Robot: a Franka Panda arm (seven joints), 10 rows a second.
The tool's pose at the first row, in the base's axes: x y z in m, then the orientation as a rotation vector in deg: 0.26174 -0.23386 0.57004 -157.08 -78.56 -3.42
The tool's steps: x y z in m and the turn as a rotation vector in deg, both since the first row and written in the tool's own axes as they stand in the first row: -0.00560 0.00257 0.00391 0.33 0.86 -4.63; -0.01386 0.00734 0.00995 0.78 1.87 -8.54; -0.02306 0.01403 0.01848 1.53 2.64 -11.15; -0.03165 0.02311 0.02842 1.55 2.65 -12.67; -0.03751 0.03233 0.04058 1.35 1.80 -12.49
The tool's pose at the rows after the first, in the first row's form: 0.26044 -0.23953 0.56563 -153.25 -84.53 -4.62; 0.25931 -0.24845 0.55881 -149.59 -89.29 -5.89; 0.25915 -0.25906 0.54934 -146.67 -92.18 -6.53; 0.26127 -0.27049 0.53839 -145.45 -94.12 -6.62; 0.26515 -0.27964 0.52541 -146.08 -94.22 -5.61
